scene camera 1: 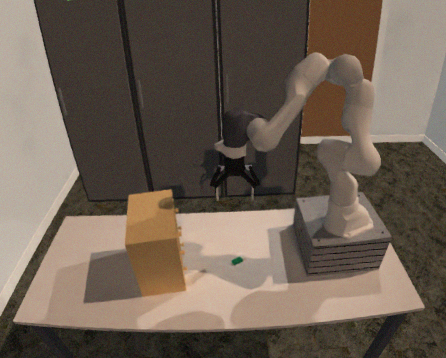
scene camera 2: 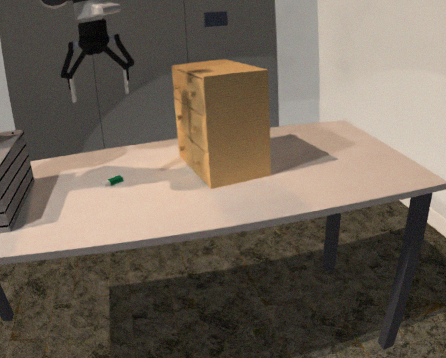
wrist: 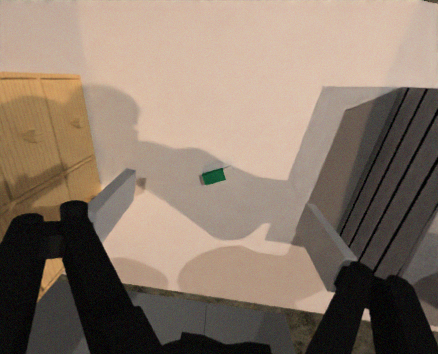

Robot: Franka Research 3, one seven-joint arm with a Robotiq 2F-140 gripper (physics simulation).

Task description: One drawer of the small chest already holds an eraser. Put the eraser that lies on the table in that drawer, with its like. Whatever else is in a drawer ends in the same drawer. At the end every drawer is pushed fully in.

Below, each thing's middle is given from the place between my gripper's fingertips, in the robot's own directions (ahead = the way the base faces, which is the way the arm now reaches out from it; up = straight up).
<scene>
Right now the wooden chest (scene camera 2: 236, 96) is 35 cm ahead of my hand, 13 cm below it and 7 cm to the left of it.
</scene>
